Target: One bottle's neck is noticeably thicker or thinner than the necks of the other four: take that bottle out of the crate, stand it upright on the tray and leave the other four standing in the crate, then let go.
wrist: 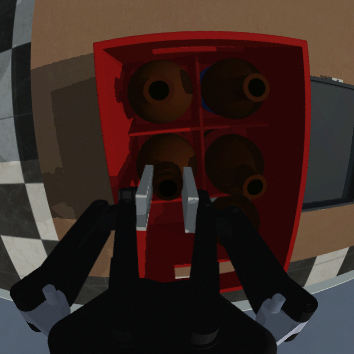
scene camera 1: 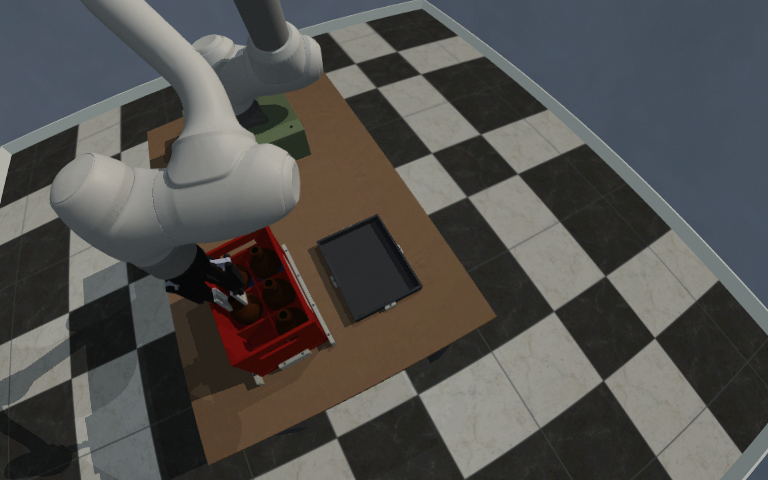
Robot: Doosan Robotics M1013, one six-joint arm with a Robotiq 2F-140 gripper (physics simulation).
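Where they show: gripper, fingertip midpoint: (wrist: 167, 179) (scene camera 1: 237, 301); arm's base, link origin: (scene camera 1: 237, 117).
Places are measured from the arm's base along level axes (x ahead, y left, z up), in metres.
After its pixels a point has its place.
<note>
The red crate (scene camera 1: 233, 353) @(y -0.196, x 0.773, z 0.049 m) (wrist: 200, 36) @(y -0.128, x 0.529, z 0.067 m) holds five brown bottles in two columns; its near left compartment has no bottle. My gripper (scene camera 1: 235, 298) @(y -0.159, x 0.660, z 0.032 m) (wrist: 167, 179) @(y -0.159, x 0.660, z 0.032 m) is shut on the neck of the middle left bottle (scene camera 1: 248, 311) @(y -0.148, x 0.684, z 0.011 m) (wrist: 167, 145) @(y -0.157, x 0.631, z 0.008 m), which is still in its compartment. The far left bottle (scene camera 1: 243, 274) @(y -0.133, x 0.585, z 0.003 m) (wrist: 160, 112) @(y -0.162, x 0.595, z 0.015 m) stands behind it. The right column holds a far bottle (scene camera 1: 264, 261) @(y -0.072, x 0.586, z 0.018 m) (wrist: 225, 95) @(y -0.096, x 0.578, z 0.016 m), a middle bottle (scene camera 1: 277, 292) @(y -0.070, x 0.676, z 0.020 m) (wrist: 232, 157) @(y -0.087, x 0.645, z 0.015 m) and a near bottle (scene camera 1: 290, 319) @(y -0.063, x 0.756, z 0.037 m) (wrist: 245, 217), the last partly hidden in the wrist view. The dark tray (scene camera 1: 368, 268) @(y 0.158, x 0.669, z -0.103 m) (wrist: 330, 145) @(y 0.160, x 0.661, z -0.103 m) lies right of the crate.
The wooden table (scene camera 1: 362, 181) @(y 0.279, x 0.388, z -0.108 m) (wrist: 65, 30) @(y -0.315, x 0.449, z -0.109 m) carries the crate and tray. A green block (scene camera 1: 288, 138) @(y 0.122, x 0.191, z -0.007 m) stands at the back below the arm's base. White brackets (scene camera 1: 295, 358) @(y -0.105, x 0.805, z -0.079 m) edge the crate. A checkered floor (scene camera 1: 526, 209) surrounds the table.
</note>
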